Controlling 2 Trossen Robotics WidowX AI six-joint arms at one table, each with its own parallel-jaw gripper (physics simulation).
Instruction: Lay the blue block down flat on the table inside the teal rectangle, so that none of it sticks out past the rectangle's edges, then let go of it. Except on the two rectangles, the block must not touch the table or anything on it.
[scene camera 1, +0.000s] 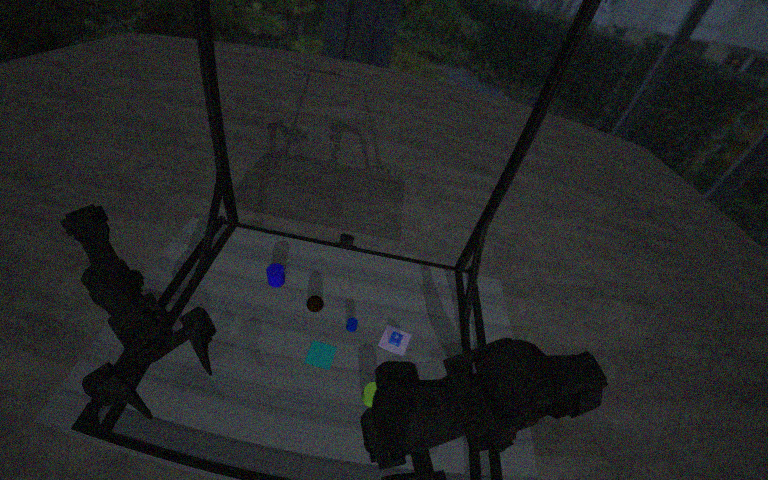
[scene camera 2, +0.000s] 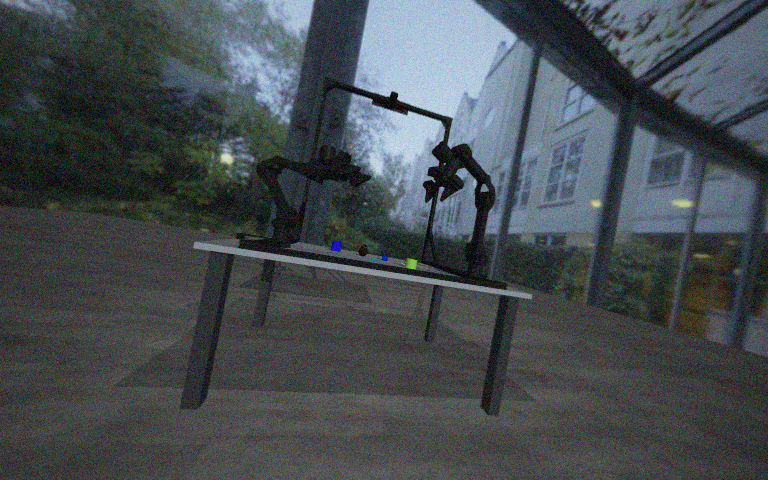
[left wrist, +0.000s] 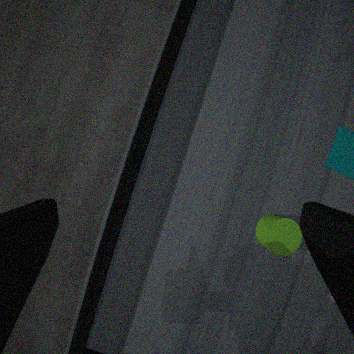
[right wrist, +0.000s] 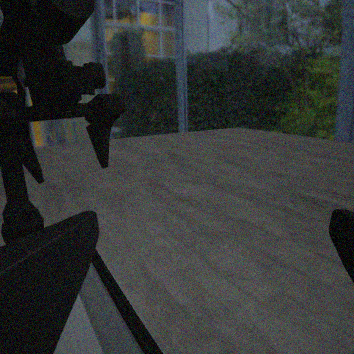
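Where they show: left gripper, fingertip midpoint: (scene camera 2: 432, 201) (left wrist: 181, 212) (right wrist: 75, 174); right gripper, fingertip midpoint: (scene camera 1: 181, 395) (scene camera 2: 366, 173) (right wrist: 214, 222); left arm's base, origin of the base link: (scene camera 1: 481, 436) (scene camera 2: 473, 276); right arm's base, origin of the base link: (scene camera 2: 280, 241).
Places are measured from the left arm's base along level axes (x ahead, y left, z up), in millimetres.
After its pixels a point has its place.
Observation:
The small blue block (scene camera 1: 395, 338) @(x 161, y -305, z 0 mm) sits on the pale lilac rectangle (scene camera 1: 399, 350) @(x 152, y -274, z -18 mm), right of centre on the table in scene camera 1. Too little shows to tell whether it lies or stands. The teal rectangle (scene camera 1: 320, 354) @(x 377, y -285, z -18 mm) (left wrist: 342, 152) @(x 377, y -270, z -18 mm) lies bare to its left, and part of it shows in the left wrist view. My left gripper (scene camera 2: 435, 199) @(x 320, y 0, z 276 mm) (left wrist: 181, 212) @(x 320, y 0, z 276 mm) (right wrist: 75, 174) @(x 320, y 0, z 276 mm) is open and empty, high above the table, pointing down; its fingertips are hidden in scene camera 1. My right gripper (scene camera 1: 181, 395) @(x 591, y -83, z 324 mm) (scene camera 2: 363, 180) @(x 591, y -83, z 324 mm) (right wrist: 214, 222) @(x 591, y -83, z 324 mm) is open and empty, high up and away from the block.
A lime cylinder (scene camera 1: 369, 394) @(x 269, y -149, z 25 mm) (scene camera 2: 411, 263) @(x 270, y -132, z 7 mm) (left wrist: 279, 235) @(x 257, y -147, z 25 mm) stands near the lilac rectangle, partly hidden by the left arm in scene camera 1. A small blue cylinder (scene camera 1: 351, 324) @(x 285, y -356, z 12 mm) (scene camera 2: 385, 257) @(x 287, y -349, z -1 mm) stands between and behind the rectangles. A brown round object (scene camera 1: 314, 303) @(x 386, y -423, z 27 mm) and a larger blue cylinder (scene camera 1: 275, 275) @(x 501, y -524, z 35 mm) stand farther left.

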